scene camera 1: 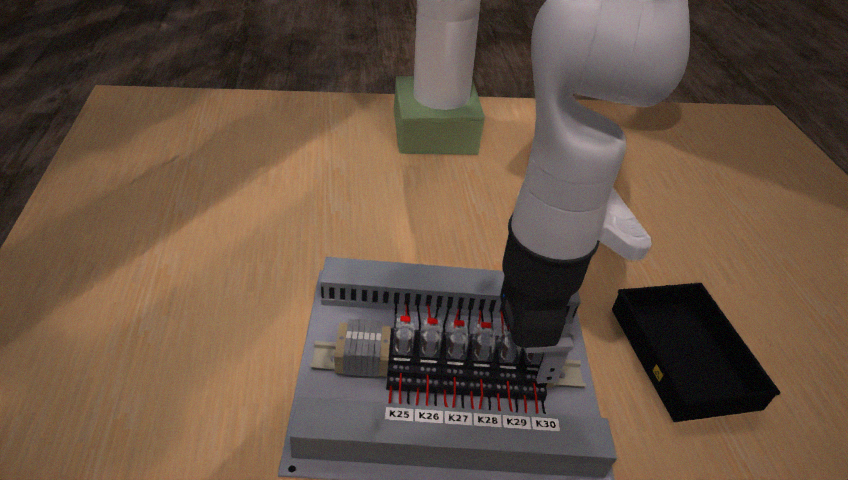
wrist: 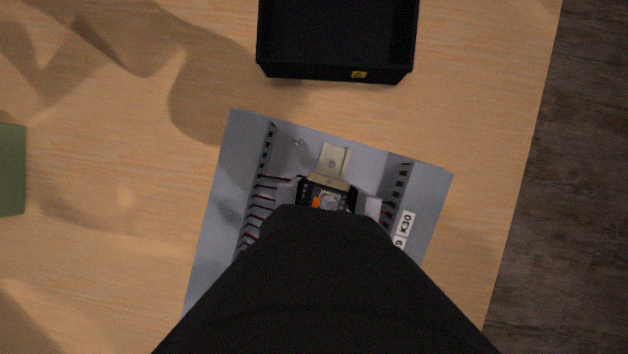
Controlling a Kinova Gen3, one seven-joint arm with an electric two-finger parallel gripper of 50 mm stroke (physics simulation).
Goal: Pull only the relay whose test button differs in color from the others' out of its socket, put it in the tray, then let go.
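The K30 relay sits in its socket at the right end of the row; its test button looks orange in the wrist view. Relays K25, K26, K27 and K28 show red buttons. The K29 relay stands beside K30, its button hidden behind the gripper body. My gripper is open, pointing down at K30, with a finger on either side of the relay and nothing gripped. The black tray stands right of the panel.
The grey panel has a rear wire duct and a front duct alongside the relay row. Grey terminal blocks sit left of K25. Thin wires run from the sockets to the ducts. A green block stands farther back.
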